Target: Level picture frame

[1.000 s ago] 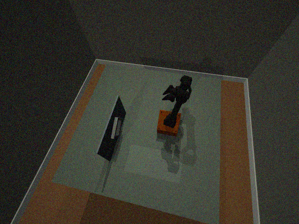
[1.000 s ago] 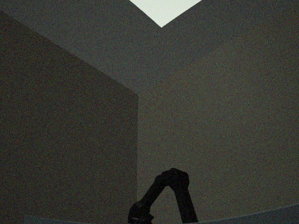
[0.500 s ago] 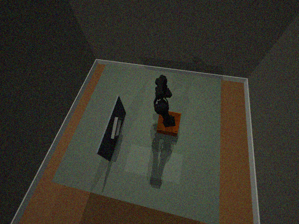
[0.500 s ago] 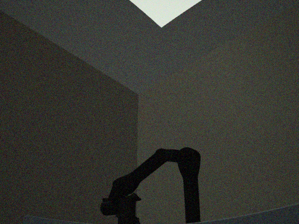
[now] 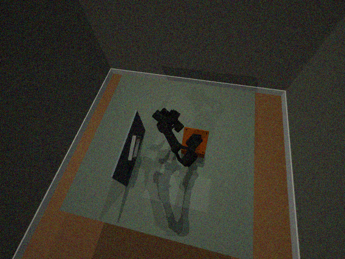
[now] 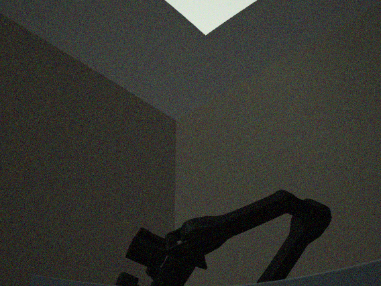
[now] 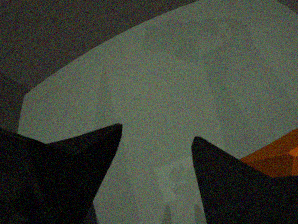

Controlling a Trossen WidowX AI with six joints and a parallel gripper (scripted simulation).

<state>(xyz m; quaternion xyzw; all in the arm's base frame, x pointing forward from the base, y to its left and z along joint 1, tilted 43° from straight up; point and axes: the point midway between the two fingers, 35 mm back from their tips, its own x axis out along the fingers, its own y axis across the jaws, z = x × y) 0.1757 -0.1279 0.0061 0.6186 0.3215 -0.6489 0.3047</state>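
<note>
My gripper tip is 25 cm short of the picture frame, 24 cm to the right of it and 6 cm above it. Also, from my gripper tip: wall panel: 26 cm ahead, 26 cm to the left, 7 cm below.
</note>
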